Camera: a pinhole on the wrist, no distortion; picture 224 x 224 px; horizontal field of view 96.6 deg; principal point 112.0 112.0 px. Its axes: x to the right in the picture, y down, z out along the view. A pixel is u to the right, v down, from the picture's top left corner.
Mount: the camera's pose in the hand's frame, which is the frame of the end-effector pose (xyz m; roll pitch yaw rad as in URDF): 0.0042 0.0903 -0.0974 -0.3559 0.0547 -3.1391
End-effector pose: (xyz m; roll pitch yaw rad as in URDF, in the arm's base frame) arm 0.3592 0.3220 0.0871 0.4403 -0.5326 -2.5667
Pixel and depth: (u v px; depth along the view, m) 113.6 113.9 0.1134
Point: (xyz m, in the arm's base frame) 0.3956 0.2971 0.1095
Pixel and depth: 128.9 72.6 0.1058
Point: 0.4383 0.2812 0.1228
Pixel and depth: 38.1 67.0 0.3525
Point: 0.3083 0.3162 0.4893
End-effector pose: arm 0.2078 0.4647 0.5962 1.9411 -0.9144 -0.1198
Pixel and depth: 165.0 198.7 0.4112
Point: 0.3981 0.4414 0.1620
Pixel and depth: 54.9 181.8 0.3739
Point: 0.5828 0.3606 0.5581
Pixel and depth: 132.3 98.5 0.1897
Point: 0.1586 0.3714 0.5692
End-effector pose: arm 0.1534 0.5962 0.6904 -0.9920 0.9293 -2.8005
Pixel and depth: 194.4 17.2 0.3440
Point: 0.5067 0.2747 0.9012
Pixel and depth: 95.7 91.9 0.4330
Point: 0.0964 0.2598 0.7507
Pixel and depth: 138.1 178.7 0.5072
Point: -0.1272 0.5075 1.0930
